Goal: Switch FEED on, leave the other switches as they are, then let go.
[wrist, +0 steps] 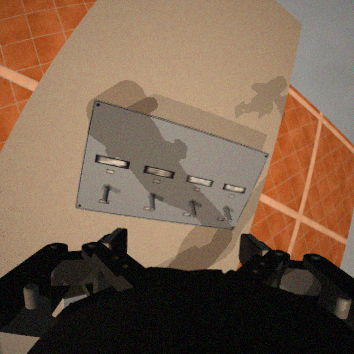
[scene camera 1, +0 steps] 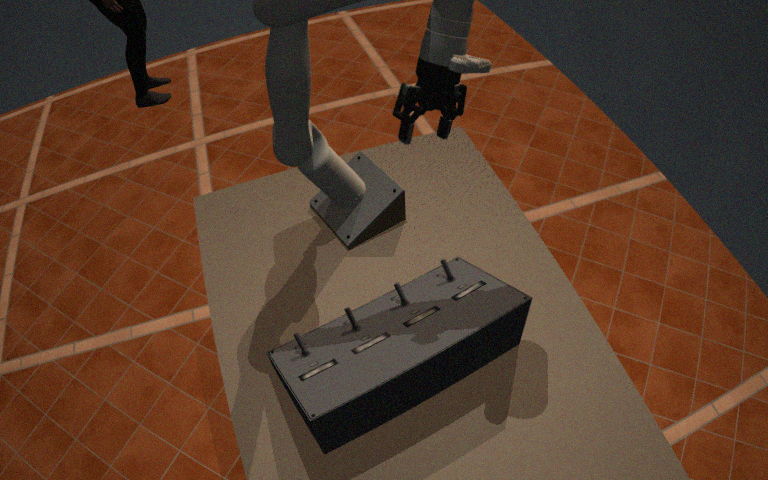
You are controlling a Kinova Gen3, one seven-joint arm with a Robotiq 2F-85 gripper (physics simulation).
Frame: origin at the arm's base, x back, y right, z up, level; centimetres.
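Seen in the pictures: gripper, fingertip midpoint: [wrist: 183, 243] [scene camera 1: 423, 140]; arm's base at its link origin: [scene camera 1: 350, 192].
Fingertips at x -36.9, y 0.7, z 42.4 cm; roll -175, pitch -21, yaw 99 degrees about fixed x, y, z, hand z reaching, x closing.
Observation:
Offsets run from my fingertips to a thing's top centre. "pt": to the spot under its first point. Level surfaces: height alone.
A switch box [scene camera 1: 396, 345] [wrist: 135, 130] with a grey top stands on the table. Four levers stand in a row along its side nearest the arm base; in the scene view, from left to right, they are the first {pt dx -2.2, dy +30.8, dz -37.2 cm} [scene camera 1: 300, 344], second {pt dx -2.1, dy +18.6, dz -37.2 cm} [scene camera 1: 352, 319], third {pt dx -1.8, dy +6.9, dz -37.3 cm} [scene camera 1: 400, 294] and fourth {dx -1.1, dy -5.4, dz -35.6 cm} [scene camera 1: 447, 270]. They look tilted alike. Each has a pale label plate beside it, such as the left one {pt dx -9.1, dy -5.4, dz -36.4 cm} [wrist: 112, 162] in the wrist view. The lettering is too blurred to read, so I cannot tell which is FEED. My gripper [scene camera 1: 424, 136] [wrist: 183, 243] is open and empty, high up and apart from the levers.
The arm's wedge-shaped base [scene camera 1: 380, 198] is bolted to the beige table {dz -48.6 cm} [scene camera 1: 226, 254] [wrist: 200, 45] behind the box. Shadows of the arm fall across the box top and table. A dark-clothed figure's leg [scene camera 1: 135, 50] shows on the tiled floor at the back left.

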